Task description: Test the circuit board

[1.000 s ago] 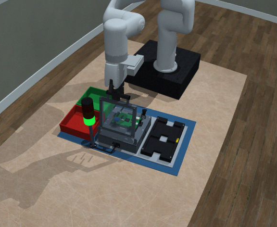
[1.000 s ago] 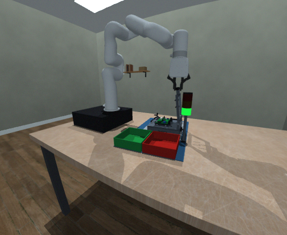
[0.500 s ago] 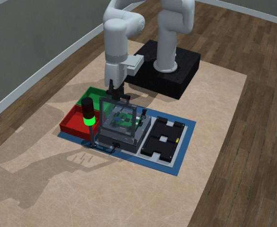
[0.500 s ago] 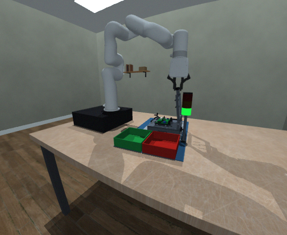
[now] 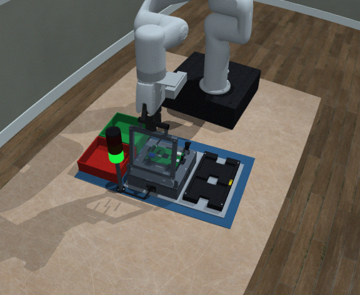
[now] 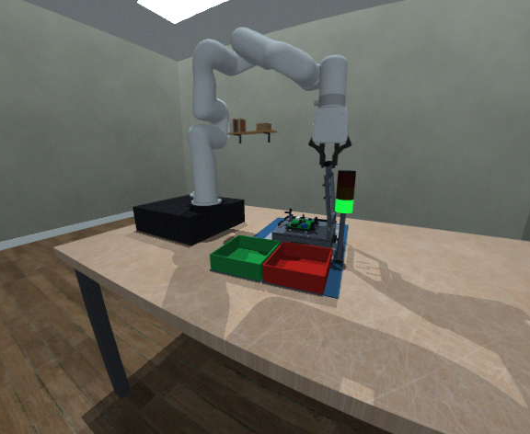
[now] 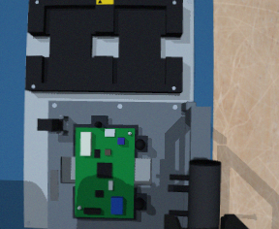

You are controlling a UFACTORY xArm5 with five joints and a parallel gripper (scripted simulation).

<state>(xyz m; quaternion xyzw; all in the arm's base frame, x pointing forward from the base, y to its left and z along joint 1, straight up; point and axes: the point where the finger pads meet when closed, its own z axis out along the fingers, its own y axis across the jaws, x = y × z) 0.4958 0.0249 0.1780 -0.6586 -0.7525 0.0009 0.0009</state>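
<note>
Now: the green circuit board 20 cm below my hand, 7 cm behind it and 1 cm to the right of it. Round my hand: lid (9 cm below, 1 cm ahead); red bin (26 cm below, 20 cm to the right); black latch (19 cm below, 14 cm behind, 4 cm to the left).
</note>
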